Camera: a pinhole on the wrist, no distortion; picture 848 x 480 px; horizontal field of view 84.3 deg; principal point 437.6 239.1 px. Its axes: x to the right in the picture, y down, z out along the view. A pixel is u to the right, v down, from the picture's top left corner.
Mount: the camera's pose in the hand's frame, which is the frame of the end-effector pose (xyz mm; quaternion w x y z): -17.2 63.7 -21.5 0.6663 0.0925 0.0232 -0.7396
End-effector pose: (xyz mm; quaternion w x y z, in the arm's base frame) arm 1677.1 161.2 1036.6 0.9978 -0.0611 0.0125 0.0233
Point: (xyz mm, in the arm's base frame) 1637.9 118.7 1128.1
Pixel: 803 224
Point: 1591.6 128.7 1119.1
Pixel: 792 38
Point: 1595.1 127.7 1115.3
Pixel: 809 44
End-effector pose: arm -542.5 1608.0 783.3 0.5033 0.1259 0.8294 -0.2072
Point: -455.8 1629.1 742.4
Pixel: 350 349
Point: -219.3 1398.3 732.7
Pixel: 487 194
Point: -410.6 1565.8 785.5
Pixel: 516 156
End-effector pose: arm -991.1 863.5 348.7 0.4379 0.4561 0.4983 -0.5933
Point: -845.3 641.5 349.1
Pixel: 116 263
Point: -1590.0 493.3 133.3
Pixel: outside the picture
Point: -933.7 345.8 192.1
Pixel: 251 464
